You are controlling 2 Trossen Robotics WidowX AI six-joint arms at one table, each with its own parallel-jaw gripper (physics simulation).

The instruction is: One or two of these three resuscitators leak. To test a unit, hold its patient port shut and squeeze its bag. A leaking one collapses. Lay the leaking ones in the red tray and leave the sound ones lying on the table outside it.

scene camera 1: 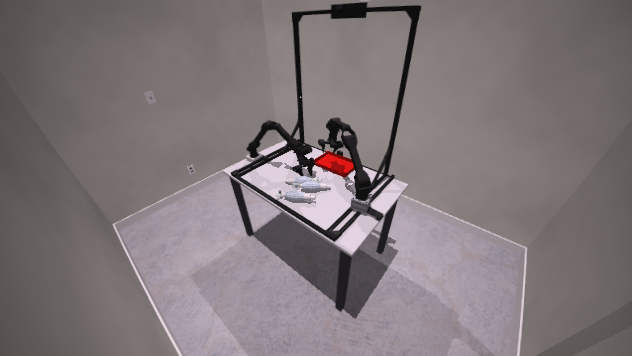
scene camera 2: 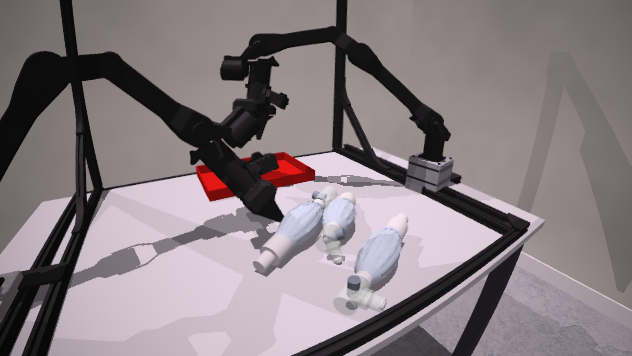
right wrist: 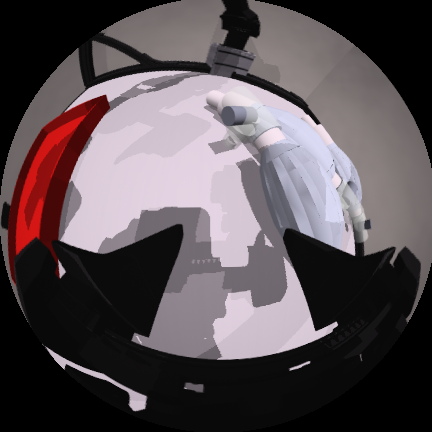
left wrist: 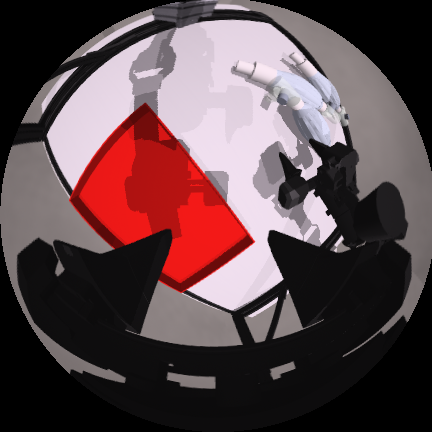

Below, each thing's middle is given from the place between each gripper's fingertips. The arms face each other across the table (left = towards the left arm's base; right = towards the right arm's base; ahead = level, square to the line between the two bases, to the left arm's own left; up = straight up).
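Labels:
For my left hand, I find the red tray [scene camera 2: 291,171] 2 cm to the left of it, 8 cm behind it and 12 cm below it.
The red tray also sits 1 cm below my right hand, 5 cm to the left of it and 29 cm behind it.

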